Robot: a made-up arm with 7 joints.
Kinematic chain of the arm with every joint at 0, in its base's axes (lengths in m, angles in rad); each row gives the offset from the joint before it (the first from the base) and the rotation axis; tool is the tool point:
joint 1: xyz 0 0 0.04 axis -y
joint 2: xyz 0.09 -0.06 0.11 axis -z
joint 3: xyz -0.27 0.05 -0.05 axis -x
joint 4: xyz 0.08 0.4 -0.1 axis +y
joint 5: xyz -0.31 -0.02 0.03 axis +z
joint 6: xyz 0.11 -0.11 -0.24 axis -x
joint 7: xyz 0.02 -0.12 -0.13 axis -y
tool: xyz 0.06 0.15 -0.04
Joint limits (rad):
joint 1: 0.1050..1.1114
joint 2: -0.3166..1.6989
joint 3: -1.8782..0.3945
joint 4: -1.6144..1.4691
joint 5: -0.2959..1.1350
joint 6: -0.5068..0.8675
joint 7: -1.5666..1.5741
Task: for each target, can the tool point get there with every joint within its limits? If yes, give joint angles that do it. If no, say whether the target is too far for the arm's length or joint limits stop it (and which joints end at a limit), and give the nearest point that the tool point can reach.
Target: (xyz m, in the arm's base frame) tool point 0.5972 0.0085 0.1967
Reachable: yes | joints 0.4608 1.1911 -0.5680 -1.1493 0.1862 0.2301 -0.7712
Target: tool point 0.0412 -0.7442 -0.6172
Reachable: no: joint limits stop it (at a limit: joint 2, joint 3, joint 5, joint 6) | nearest point 0.0336 -0.2261 -0.4961 | short by 0.532 m
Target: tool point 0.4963 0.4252 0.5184
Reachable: yes | joints 0.3314 1.4906 -1.2722 0.4235 0.8770 0.4499 -0.9180
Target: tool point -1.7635 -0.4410 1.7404
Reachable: no: too far | nearest point -0.5986 -0.1245 0.6172 | short by 1.649 m
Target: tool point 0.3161 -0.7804 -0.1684
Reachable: no: joint limits stop it (at a limit: joint 1, joint 2, joint 4, joint 5) | nearest point 0.3724 -0.3288 -0.1608 | short by 0.455 m
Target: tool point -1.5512 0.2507 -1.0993
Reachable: no: too far | nearest point -0.6963 0.1586 -0.3375 | short by 1.149 m
